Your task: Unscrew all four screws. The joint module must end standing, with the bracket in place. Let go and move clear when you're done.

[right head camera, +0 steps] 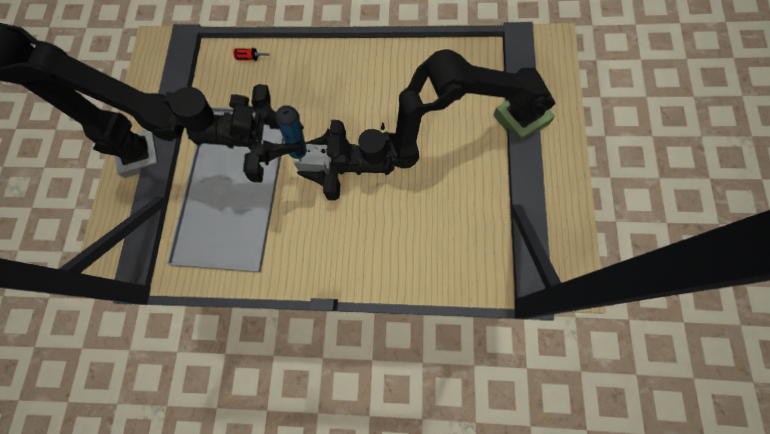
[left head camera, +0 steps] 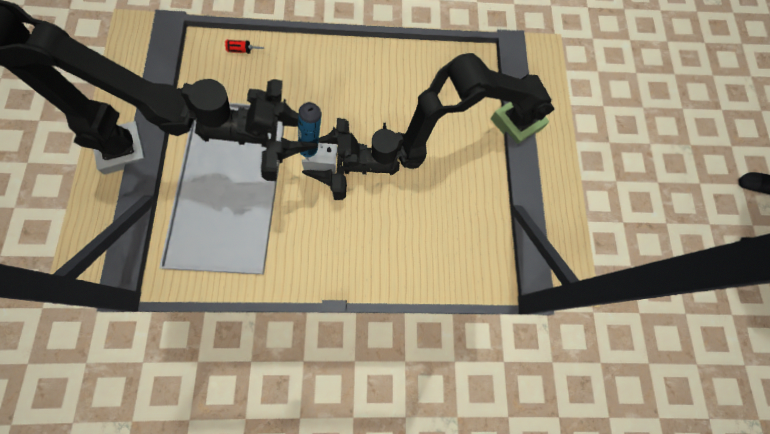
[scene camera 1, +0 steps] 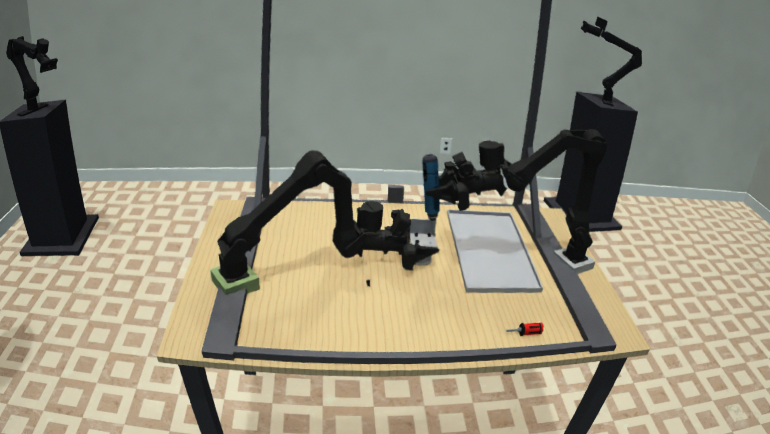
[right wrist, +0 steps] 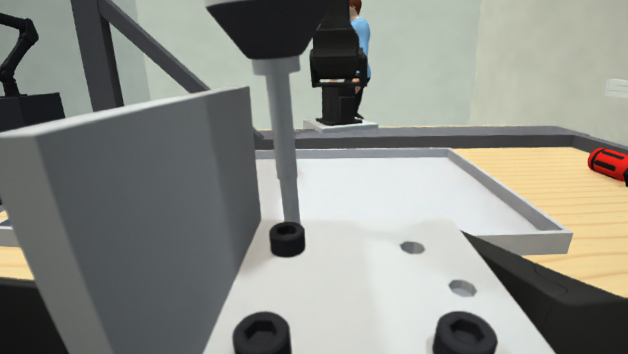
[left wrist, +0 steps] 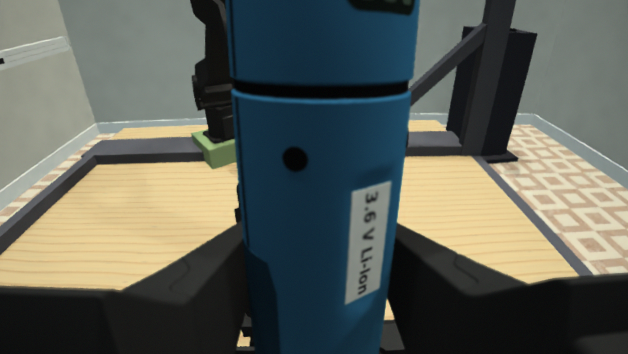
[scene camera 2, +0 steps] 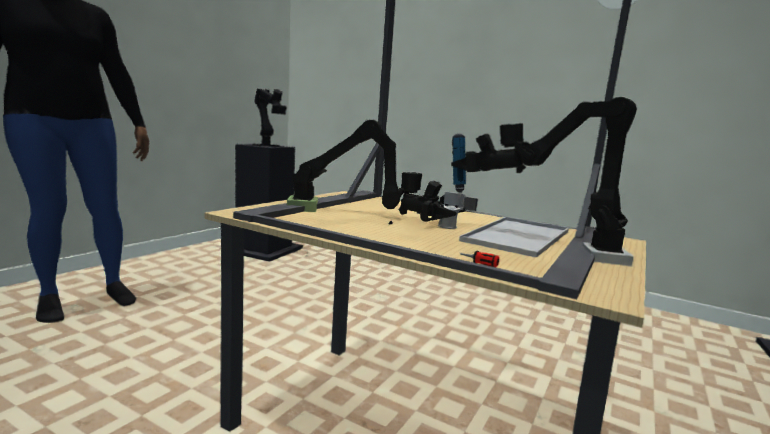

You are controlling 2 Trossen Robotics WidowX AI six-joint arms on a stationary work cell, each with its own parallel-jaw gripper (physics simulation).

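Frame: origin at the left arm's base, x ahead, y left, z up, level; metres.
Seen in the pictures: left gripper, between the fingertips: (right head camera: 302, 137) (left head camera: 318, 135) (scene camera 1: 424, 189) (left wrist: 315, 232) (scene camera 2: 453, 164); right gripper, between the fingertips: (right head camera: 299, 159) (left head camera: 303, 157) (scene camera 1: 437, 242) (right wrist: 343, 236) (scene camera 2: 460, 212); left arm's base, origin of its link: (right head camera: 134, 150) (left head camera: 116, 144) (scene camera 1: 575, 256) (right wrist: 338, 121) (scene camera 2: 606, 248); right arm's base, origin of its link: (right head camera: 525, 111) (left head camera: 522, 116) (scene camera 1: 233, 273) (left wrist: 224, 134) (scene camera 2: 303, 198).
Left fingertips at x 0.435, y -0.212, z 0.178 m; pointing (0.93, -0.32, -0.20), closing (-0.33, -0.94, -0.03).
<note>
Offsets run from my left fingertips to a thing's top centre.
My left gripper (left head camera: 307, 131) (left wrist: 315, 232) is shut on the upright blue electric screwdriver @[0.020 m back, 0.008 m left, 0.098 m up] (scene camera 1: 430, 177) (scene camera 2: 458, 145). In the right wrist view its bit @[0.031 m back, 0.014 m left, 0.091 m down] (right wrist: 283, 125) reaches down to the far-left screw @[0.024 m back, 0.012 m left, 0.134 m down] (right wrist: 287, 240); the tip is hidden, so I cannot tell whether it is seated. Two more black screws @[0.009 m ahead, 0.002 m right, 0.134 m down] (right wrist: 262, 335) @[0.022 m ahead, 0.031 m left, 0.134 m down] (right wrist: 465, 334) stand in the bracket (right wrist: 345, 270) (scene camera 1: 423, 226), beside two open holes. My right gripper is shut on the joint module @[0.001 m back, 0.021 m left, 0.142 m down] (scene camera 2: 448, 221) (scene camera 1: 424, 259), which stands upright under the bracket. A loose black screw @[0.182 m ahead, 0.083 m left, 0.195 m down] (scene camera 1: 368, 282) (right head camera: 382, 125) (scene camera 2: 390, 222) lies on the table.
A shallow grey tray @[0.224 m back, 0.051 m left, 0.190 m down] (left head camera: 215, 237) (scene camera 1: 498, 269) lies below the left arm. A red screwdriver @[0.090 m back, 0.405 m left, 0.176 m down] (left head camera: 237, 46) (scene camera 1: 532, 328) (scene camera 2: 486, 258) lies near the table's edge. A dark frame (left head camera: 339, 26) borders the work area. Both arms reach in close together at the bracket.
</note>
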